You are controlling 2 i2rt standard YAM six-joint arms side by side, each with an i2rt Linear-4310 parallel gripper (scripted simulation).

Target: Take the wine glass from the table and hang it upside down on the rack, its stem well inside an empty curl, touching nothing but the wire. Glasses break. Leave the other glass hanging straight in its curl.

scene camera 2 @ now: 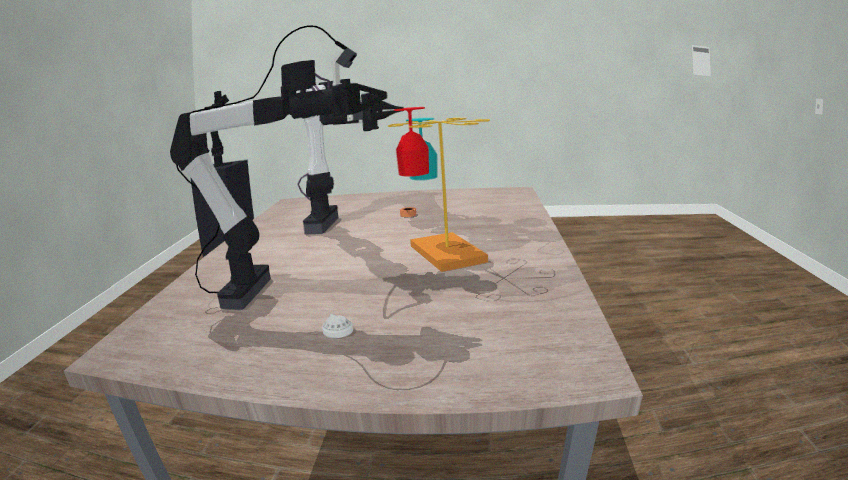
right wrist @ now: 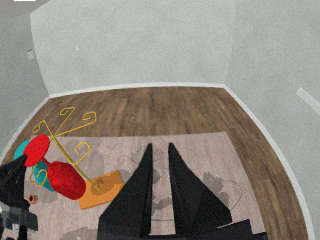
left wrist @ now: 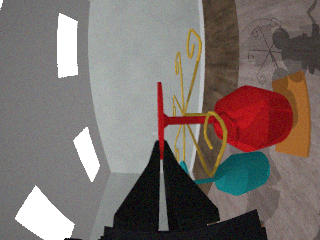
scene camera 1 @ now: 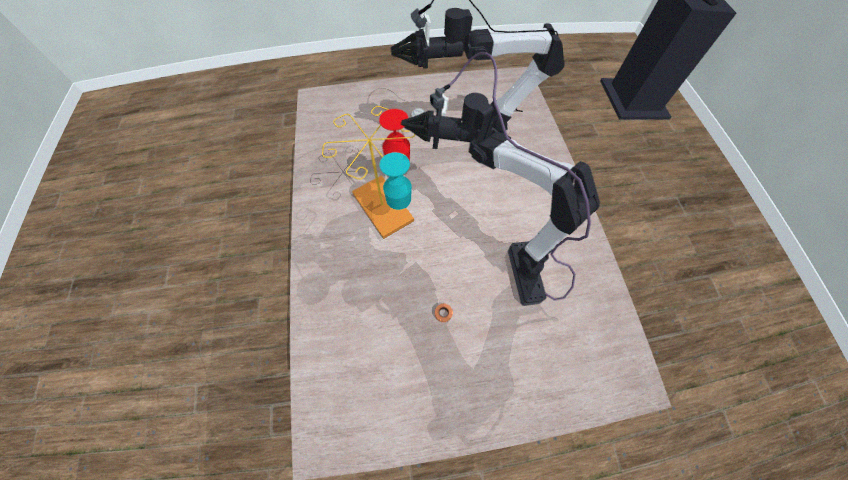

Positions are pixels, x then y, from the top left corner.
Scene:
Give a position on a yellow wire rack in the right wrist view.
At 100, 190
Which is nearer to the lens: the teal glass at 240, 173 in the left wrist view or the yellow wire rack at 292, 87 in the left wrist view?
The teal glass.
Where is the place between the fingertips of my right gripper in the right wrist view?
160, 147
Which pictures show the red wine glass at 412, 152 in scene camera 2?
Scene camera 2, the right wrist view, the left wrist view and scene camera 1: all of them.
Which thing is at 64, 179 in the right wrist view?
A red wine glass.

